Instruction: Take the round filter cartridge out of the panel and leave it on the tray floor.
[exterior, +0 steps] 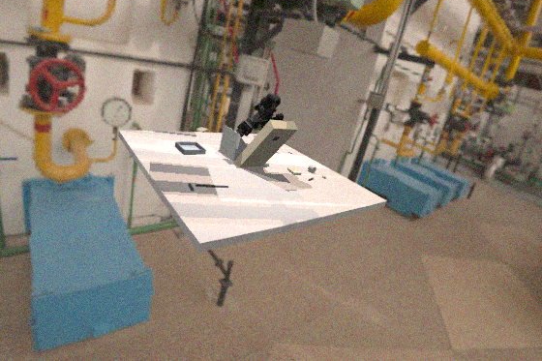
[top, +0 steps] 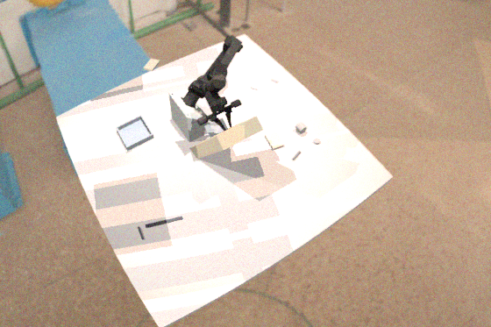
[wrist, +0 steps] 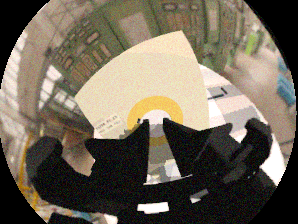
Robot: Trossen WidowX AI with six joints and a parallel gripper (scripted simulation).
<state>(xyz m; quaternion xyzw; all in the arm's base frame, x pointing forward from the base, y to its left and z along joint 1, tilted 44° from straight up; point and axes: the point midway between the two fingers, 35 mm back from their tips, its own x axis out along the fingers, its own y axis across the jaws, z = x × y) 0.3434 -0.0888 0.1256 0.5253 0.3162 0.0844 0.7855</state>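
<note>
The dark-framed tray lies 40 cm behind my gripper tip, 31 cm to the right of it and 26 cm below it. Also, from my gripper tip: round filter cartridge (1 cm below, 1 cm ahead).
</note>
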